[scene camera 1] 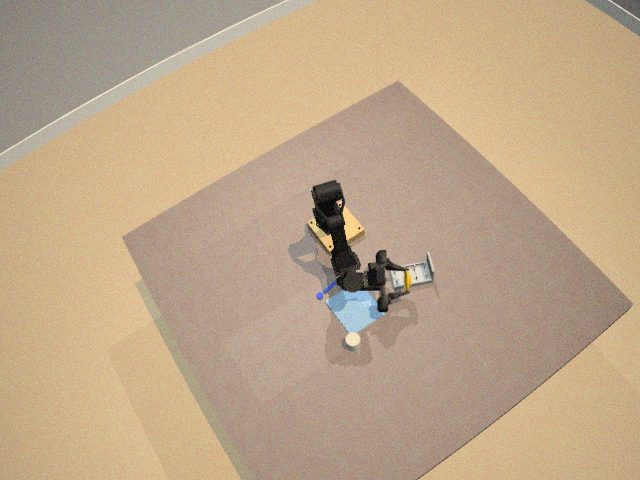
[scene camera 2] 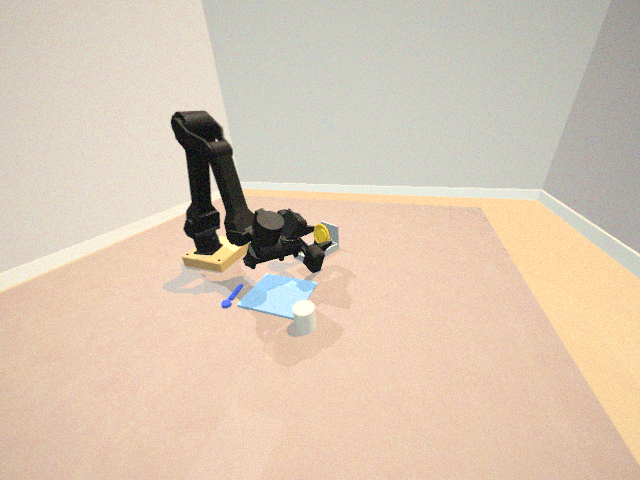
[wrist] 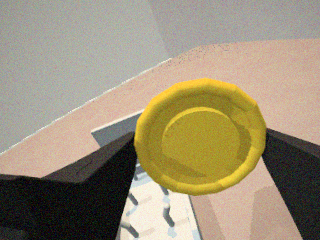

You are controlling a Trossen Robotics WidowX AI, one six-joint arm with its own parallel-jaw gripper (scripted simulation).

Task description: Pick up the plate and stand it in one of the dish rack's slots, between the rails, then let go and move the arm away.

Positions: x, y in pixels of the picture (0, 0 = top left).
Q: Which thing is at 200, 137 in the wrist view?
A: A yellow plate.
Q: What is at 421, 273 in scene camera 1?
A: A grey dish rack.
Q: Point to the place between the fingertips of my gripper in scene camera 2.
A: At 323, 235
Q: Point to a light blue mat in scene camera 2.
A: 273, 294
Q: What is my gripper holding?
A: A yellow plate.
